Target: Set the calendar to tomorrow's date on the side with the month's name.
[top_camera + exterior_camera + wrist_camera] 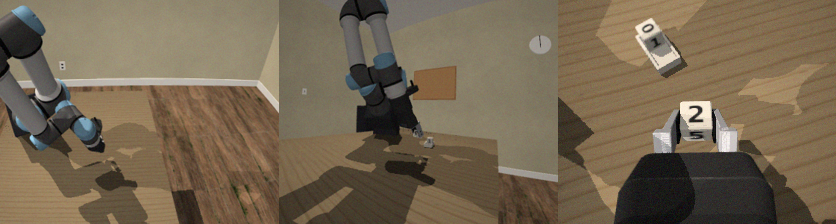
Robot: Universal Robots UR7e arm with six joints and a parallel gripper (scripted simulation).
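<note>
Right now my hand is 1 cm above the white digit cube. Round my hand: white tray 16 cm to the left, 9 cm below.
</note>
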